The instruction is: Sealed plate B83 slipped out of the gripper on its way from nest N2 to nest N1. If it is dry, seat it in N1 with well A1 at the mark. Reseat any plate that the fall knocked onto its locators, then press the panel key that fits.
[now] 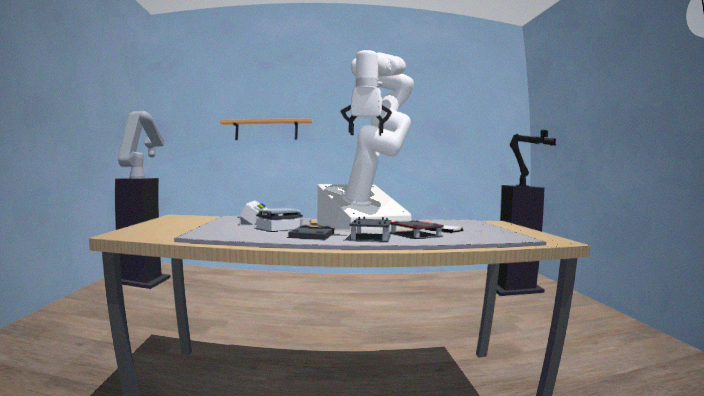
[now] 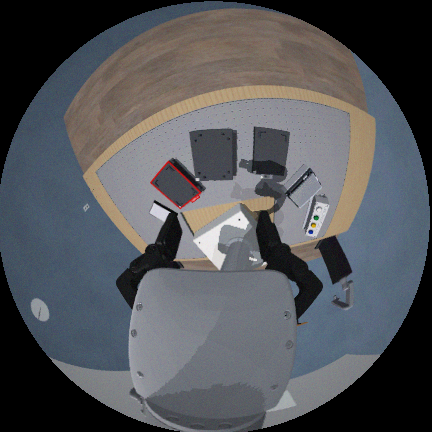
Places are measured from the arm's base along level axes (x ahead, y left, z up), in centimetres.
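Pixels of known places: gripper, between the fingertips: (image 1: 366, 135) (image 2: 217, 221); arm's base, origin of its link: (image 1: 356, 199) (image 2: 238, 248).
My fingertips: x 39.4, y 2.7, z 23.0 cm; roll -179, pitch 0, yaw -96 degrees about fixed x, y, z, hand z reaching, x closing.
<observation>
For each thing: its middle in the pictures, then the offset to it from my fingertips. "spot": a spot on its surface instead. Level surfaces: height alone.
- pale plate, middle of its body: (image 1: 279, 210) (image 2: 305, 190) dz -26.4, dx -14.0, dy -30.2 cm
- white block, a spot on its surface: (image 1: 278, 222) spot: dz -29.9, dx -7.7, dy -29.4 cm
- low dark nest, middle of its body: (image 1: 312, 231) (image 2: 270, 151) dz -31.8, dx -0.9, dy -16.8 cm
- key panel, middle of its body: (image 1: 254, 212) (image 2: 315, 217) dz -28.9, dx -31.3, dy -43.8 cm
- small white pad, middle of its body: (image 1: 444, 228) (image 2: 162, 212) dz -32.4, dx -21.6, dy +31.1 cm
- grey perforated board, height of its surface: dz -33.2 cm
My gripper (image 1: 366, 131) (image 2: 217, 221) is open and empty, high above the table. A pale plate (image 2: 304, 186) lies on a white block (image 1: 278, 222); its label and any moisture cannot be made out. A low dark nest (image 1: 311, 232) (image 2: 270, 145), a dark nest on posts (image 1: 370, 223) (image 2: 213, 154) and a red-edged nest on posts (image 1: 417, 225) (image 2: 176, 184) show no plate that I can make out. Which is N1 or N2 is not readable. The key panel (image 1: 250, 213) (image 2: 316, 216) has white, green, yellow and blue keys.
A small white pad (image 1: 452, 229) (image 2: 161, 211) lies beside the red-edged nest. The white robot base (image 1: 334, 210) (image 2: 210, 242) stands at the back of the grey perforated board (image 1: 225, 240) (image 2: 310, 125). A wooden shelf (image 1: 265, 121) hangs on the wall behind.
</observation>
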